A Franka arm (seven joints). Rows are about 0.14 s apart.
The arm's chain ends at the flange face. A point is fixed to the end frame.
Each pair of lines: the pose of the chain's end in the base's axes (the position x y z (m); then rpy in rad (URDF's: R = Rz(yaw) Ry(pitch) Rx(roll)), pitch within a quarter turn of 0, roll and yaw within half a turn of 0), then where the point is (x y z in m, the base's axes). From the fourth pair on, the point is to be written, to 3 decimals.
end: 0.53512, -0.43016, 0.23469, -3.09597, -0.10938, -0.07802
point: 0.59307 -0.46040 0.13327
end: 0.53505, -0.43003, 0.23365, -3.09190, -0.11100, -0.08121
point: 0.59311 -0.46003 0.13222
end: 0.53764, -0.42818, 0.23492, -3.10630, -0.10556, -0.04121
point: 0.59620 -0.45735 0.13354
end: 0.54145, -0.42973, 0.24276, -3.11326, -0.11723, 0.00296
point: 0.602 -0.457 0.142
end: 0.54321, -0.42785, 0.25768, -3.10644, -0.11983, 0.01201
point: 0.605 -0.454 0.157
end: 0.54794, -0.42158, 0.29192, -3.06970, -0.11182, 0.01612
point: 0.609 -0.443 0.190
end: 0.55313, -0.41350, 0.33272, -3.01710, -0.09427, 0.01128
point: 0.612 -0.430 0.229
